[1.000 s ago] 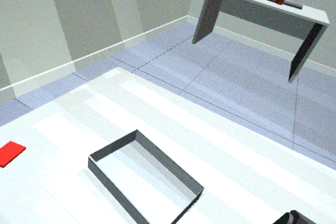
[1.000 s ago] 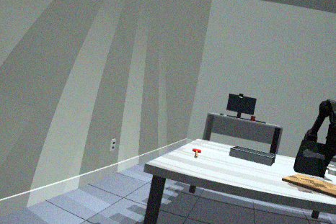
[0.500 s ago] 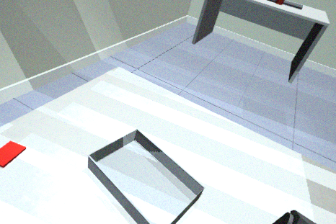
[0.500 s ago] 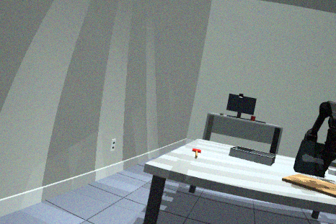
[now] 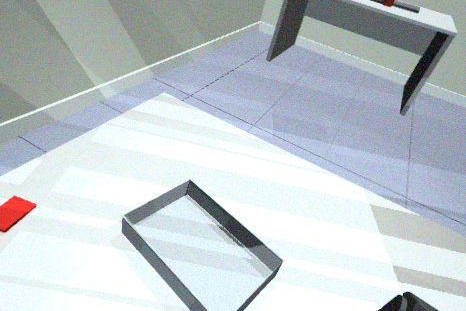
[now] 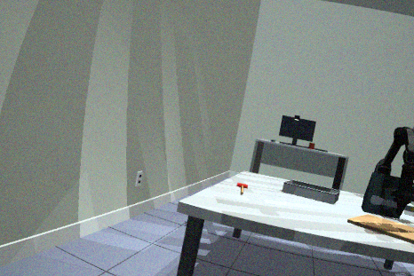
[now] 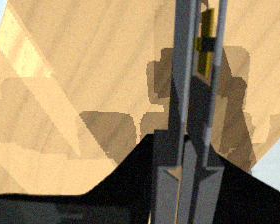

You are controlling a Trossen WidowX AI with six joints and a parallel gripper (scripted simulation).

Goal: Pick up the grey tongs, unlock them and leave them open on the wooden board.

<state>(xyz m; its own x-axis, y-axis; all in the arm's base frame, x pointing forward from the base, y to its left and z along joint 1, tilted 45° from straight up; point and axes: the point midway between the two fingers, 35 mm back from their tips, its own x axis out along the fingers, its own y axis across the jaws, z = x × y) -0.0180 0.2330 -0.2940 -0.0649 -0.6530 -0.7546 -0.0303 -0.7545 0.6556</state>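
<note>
Right now my gripper tip is 6 cm above the wooden board. Also, from my gripper tip: yellow lock piece 5 cm behind, 4 cm above; then grey roasting tin 49 cm to the right, 37 cm ahead, 4 cm below; then red object 73 cm ahead, 25 cm to the right, 6 cm below.
</note>
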